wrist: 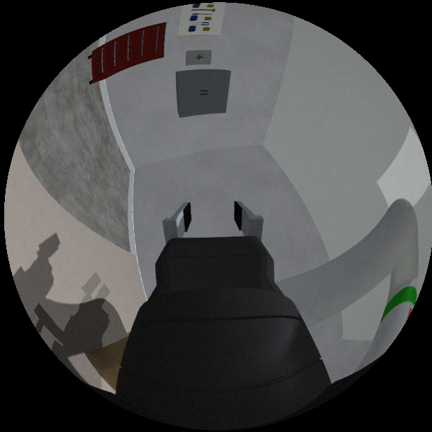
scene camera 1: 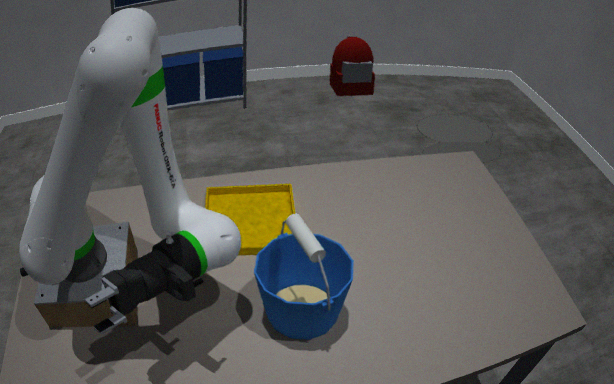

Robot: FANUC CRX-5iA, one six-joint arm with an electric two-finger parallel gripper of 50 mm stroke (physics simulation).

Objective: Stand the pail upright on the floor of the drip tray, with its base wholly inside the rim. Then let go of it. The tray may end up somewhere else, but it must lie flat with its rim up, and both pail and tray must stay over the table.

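Frame: origin at the arm's base, x ahead, y left, z up, level; metres.
Seen in the pictures: gripper, fingertip midpoint: (scene camera 1: 92, 317); arm's base, link origin: (scene camera 1: 82, 261).
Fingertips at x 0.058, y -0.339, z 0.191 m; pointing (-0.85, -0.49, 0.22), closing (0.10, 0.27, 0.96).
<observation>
Pixels of each thing's top centre, then the offset from my fingertips to it. "pt": a spot on its surface instead. Level surfaces: height alone.
- blue pail, surface spot: (scene camera 1: 305, 320) pt dz -0.196, dx +0.403, dy +0.018 m
- white grip, top centre: (scene camera 1: 305, 231) dz -0.030, dx +0.435, dy +0.101 m
- yellow drip tray, top centre: (scene camera 1: 248, 214) dz -0.266, dx +0.430, dy +0.434 m
- table, surface height: dz -0.292 m
A blue pail (scene camera 1: 305, 320) stands upright on the table, with a pale inner bottom and a white grip (scene camera 1: 305, 238) on its wire handle, which is raised and leans toward the back. The yellow drip tray (scene camera 1: 249, 189) lies flat with its rim up, behind and left of the pail; the pail's rim and the arm hide parts of its front edge. The pail's base is outside the tray. My gripper (scene camera 1: 103, 310) (wrist: 212, 210) is open and empty, well left of the pail, above the table near the robot's base, pointing away from pail and tray. Neither shows in the wrist view.
The robot's mounting block (scene camera 1: 80, 315) stands at the table's left, just behind the gripper. The table (scene camera 1: 425, 240) extends right of the pail to its right edge. A shelf rack (scene camera 1: 245, 60) and a red welding helmet (scene camera 1: 352, 65) are beyond the table.
</observation>
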